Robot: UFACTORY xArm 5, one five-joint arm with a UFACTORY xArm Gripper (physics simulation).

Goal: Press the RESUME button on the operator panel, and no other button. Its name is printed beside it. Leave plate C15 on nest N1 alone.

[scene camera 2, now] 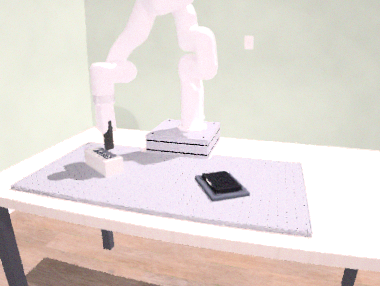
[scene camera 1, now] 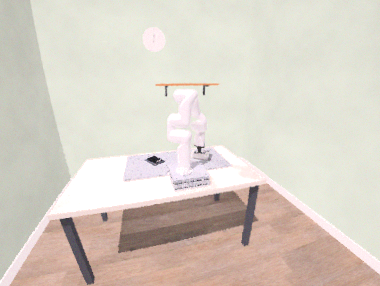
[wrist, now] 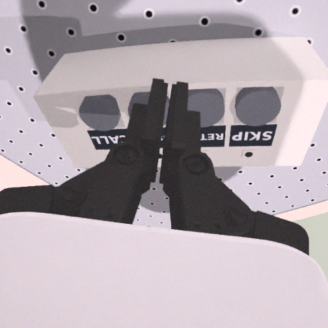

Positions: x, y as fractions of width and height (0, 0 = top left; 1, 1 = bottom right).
Observation:
I see my gripper (wrist: 0.51, 0.32) and an operator panel (wrist: 0.87, 0.19).

